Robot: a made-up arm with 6 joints.
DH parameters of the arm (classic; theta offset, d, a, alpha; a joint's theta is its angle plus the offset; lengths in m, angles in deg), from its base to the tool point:
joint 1: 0 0.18 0 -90
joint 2: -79.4 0 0.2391 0
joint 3: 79.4 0 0.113 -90
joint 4: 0 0.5 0 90
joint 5: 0 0 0.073 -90
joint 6: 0 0.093 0 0
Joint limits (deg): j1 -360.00..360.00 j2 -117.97..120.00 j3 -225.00..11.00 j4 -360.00..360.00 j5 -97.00..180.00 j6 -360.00..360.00
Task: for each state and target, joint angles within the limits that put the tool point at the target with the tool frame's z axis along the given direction. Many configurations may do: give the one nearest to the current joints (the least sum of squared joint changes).
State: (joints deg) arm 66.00 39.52 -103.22 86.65 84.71 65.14
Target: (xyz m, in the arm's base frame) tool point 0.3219 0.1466 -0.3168 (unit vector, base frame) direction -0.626 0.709 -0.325
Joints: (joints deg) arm 14.74 56.81 -61.32 62.01 73.11 65.14
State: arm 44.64 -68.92 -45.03 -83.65 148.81 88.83
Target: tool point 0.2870 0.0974 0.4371 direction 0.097 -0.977 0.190
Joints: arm 40.81 -78.25 -14.32 -105.00 123.78 88.83
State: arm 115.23 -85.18 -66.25 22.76 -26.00 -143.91
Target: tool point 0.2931 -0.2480 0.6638 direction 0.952 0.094 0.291
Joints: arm 125.78 -95.98 -79.66 58.80 -75.31 -143.91
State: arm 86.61 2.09 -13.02 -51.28 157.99 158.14
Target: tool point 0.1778 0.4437 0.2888 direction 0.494 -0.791 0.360
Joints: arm 81.97 -10.50 -50.86 -87.47 143.10 158.14
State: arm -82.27 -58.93 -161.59 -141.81 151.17 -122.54
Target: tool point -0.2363 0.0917 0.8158 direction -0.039 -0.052 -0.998
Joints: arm -35.37 -25.11 -157.89 -129.68 175.16 -122.54
